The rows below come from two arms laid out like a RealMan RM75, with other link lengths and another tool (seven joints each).
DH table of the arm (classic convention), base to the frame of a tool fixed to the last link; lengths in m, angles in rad. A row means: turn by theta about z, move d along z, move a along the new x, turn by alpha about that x. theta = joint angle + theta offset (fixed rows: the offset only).
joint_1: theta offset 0; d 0.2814; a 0; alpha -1.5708
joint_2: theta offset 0; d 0; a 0; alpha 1.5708
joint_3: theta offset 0; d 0.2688; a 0; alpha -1.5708
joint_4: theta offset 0; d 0; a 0; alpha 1.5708
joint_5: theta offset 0; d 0.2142; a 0; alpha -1.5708
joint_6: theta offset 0; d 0; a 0; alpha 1.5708
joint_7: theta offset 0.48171; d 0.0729; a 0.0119; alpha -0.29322
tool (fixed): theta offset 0; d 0.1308; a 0; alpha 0
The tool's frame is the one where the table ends.
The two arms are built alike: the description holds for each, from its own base.
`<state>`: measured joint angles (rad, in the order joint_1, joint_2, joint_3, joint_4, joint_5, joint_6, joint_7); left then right.
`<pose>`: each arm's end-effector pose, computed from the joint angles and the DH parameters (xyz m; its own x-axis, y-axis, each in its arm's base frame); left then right.
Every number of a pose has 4 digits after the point.
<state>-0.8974 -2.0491 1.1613 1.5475 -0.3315 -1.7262 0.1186 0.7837 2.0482 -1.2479 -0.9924 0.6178 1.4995 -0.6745</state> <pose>-0.0875 0.4202 0.0559 0.8473 0.5064 -0.1600 0.4155 -0.8197 -0.3942 0.1841 0.3787 -0.0428 0.3295 -0.9439 0.0218 -0.9393 -0.3301 -0.0936</pose>
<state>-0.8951 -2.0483 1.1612 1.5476 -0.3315 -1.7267 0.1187 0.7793 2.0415 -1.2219 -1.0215 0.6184 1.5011 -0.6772</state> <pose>-0.0886 0.4200 0.0563 0.8460 0.5086 -0.1603 0.4173 -0.8186 -0.3947 0.1810 0.3854 -0.0335 0.3390 -0.9406 -0.0151 -0.9372 -0.3363 -0.0922</pose>
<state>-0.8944 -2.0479 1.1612 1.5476 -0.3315 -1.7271 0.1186 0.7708 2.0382 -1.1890 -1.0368 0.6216 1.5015 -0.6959</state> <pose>-0.0890 0.4200 0.0564 0.8454 0.5094 -0.1606 0.4180 -0.8181 -0.3949 0.1813 0.3894 -0.0260 0.3448 -0.9376 -0.0446 -0.9366 -0.3405 -0.0827</pose>
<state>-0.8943 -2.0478 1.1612 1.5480 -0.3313 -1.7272 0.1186 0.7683 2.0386 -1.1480 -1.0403 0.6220 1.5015 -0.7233</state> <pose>-0.0890 0.4200 0.0565 0.8454 0.5094 -0.1606 0.4178 -0.8180 -0.3953 0.1816 0.3931 -0.0200 0.3505 -0.9339 -0.0700 -0.9357 -0.3460 -0.0693</pose>
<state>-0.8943 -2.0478 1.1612 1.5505 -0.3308 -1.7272 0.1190 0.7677 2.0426 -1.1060 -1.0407 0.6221 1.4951 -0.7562</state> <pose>-0.0886 0.4200 0.0569 0.8465 0.5078 -0.1601 0.4159 -0.8183 -0.3967 0.1813 0.3970 -0.0155 0.3611 -0.9274 -0.0974 -0.9324 -0.3573 -0.0552</pose>
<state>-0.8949 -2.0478 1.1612 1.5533 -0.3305 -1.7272 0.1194 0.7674 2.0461 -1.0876 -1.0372 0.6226 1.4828 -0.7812</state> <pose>-0.0879 0.4201 0.0573 0.8480 0.5055 -0.1594 0.4133 -0.8189 -0.3981 0.1816 0.3994 -0.0146 0.3745 -0.9204 -0.1120 -0.9272 -0.3711 -0.0506</pose>
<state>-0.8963 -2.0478 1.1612 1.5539 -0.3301 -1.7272 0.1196 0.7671 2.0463 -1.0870 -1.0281 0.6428 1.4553 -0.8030</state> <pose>-0.0872 0.4203 0.0574 0.8489 0.5039 -0.1595 0.4116 -0.8195 -0.3987 0.1794 0.4029 -0.0158 0.3933 -0.9100 -0.1312 -0.9193 -0.3915 -0.0404</pose>
